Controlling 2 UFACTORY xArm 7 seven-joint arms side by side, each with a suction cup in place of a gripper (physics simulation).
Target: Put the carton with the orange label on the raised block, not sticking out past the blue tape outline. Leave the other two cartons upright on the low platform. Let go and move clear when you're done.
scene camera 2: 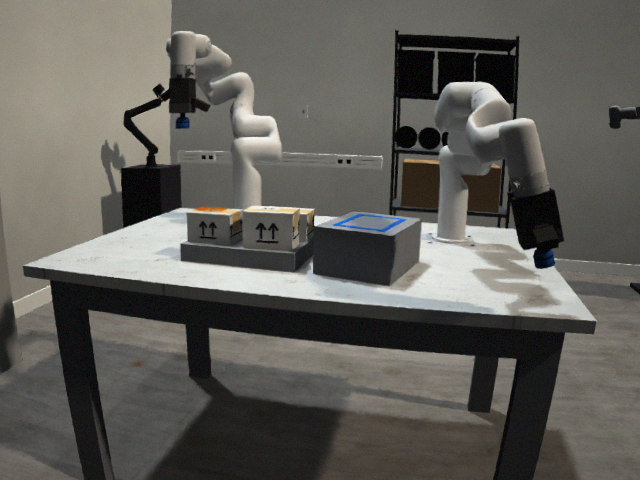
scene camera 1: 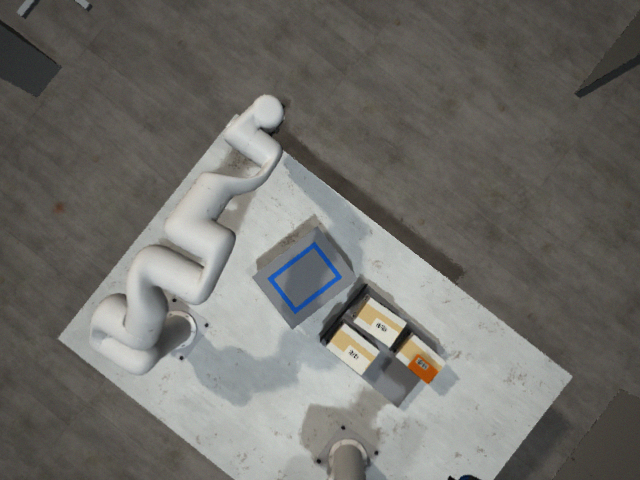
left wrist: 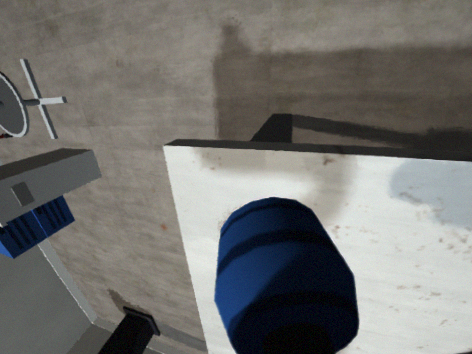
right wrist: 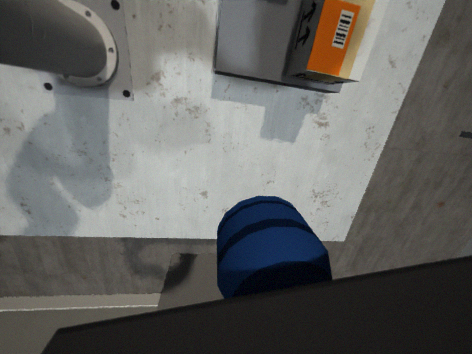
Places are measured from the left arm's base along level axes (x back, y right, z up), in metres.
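Pixels of known places: left hand at its tool point: point(scene camera 2: 545, 265) point(left wrist: 270, 241); right hand at its tool point: point(scene camera 2: 182, 128) point(right wrist: 260, 234); left arm's base at its link origin: point(scene camera 2: 450, 239) point(scene camera 1: 178, 329); right arm's base at its link origin: point(scene camera 1: 347, 456) point(right wrist: 80, 47).
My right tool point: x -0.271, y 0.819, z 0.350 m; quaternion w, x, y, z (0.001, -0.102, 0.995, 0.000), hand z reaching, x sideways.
Observation:
Ahead of a thing's pixels: the offset from my right tool point to its top centre. "pt": to the spot under its first point. Level surfaces: height alone.
The carton with the orange label @(dx -0.148, dy -0.168, dz -0.220 m) point(scene camera 1: 421, 359) point(scene camera 2: 212, 227) point(right wrist: 332, 40) stands upright at one end of the low platform @(dx -0.101, dy -0.257, dz -0.302 m) point(scene camera 1: 395, 382) point(scene camera 2: 237, 255) point(right wrist: 250, 40). Two other cartons, one @(dx -0.163, dy -0.333, dz -0.206 m) point(scene camera 1: 379, 321) point(scene camera 2: 270, 227) and another @(dx -0.049, dy -0.345, dz -0.226 m) point(scene camera 1: 353, 347) point(scene camera 2: 307, 222), stand upright there. The grey raised block @(dx -0.131, dy -0.588, dz -0.229 m) point(scene camera 1: 305, 276) point(scene camera 2: 351, 253) has a blue tape outline @(pt dx -0.216, dy -0.563, dz -0.229 m) point(scene camera 1: 328, 260) point(scene camera 2: 360, 227) on its bare top. My right gripper point(scene camera 2: 182, 122) point(right wrist: 272, 245) is open, holding nothing, high above the table. My left gripper point(scene camera 2: 544, 258) point(left wrist: 287, 275) is open and empty near the table's edge, hidden in scene camera 1.
The white table @(dz -0.350 m) point(scene camera 1: 496, 361) point(scene camera 2: 129, 273) carries both arm bases. The raised block stands close beside the low platform. The left arm point(scene camera 1: 199, 227) point(scene camera 2: 524, 149) reaches along one side of the table. A shelf rack point(scene camera 2: 395, 124) and a black pedestal point(scene camera 2: 142, 193) stand behind the table.

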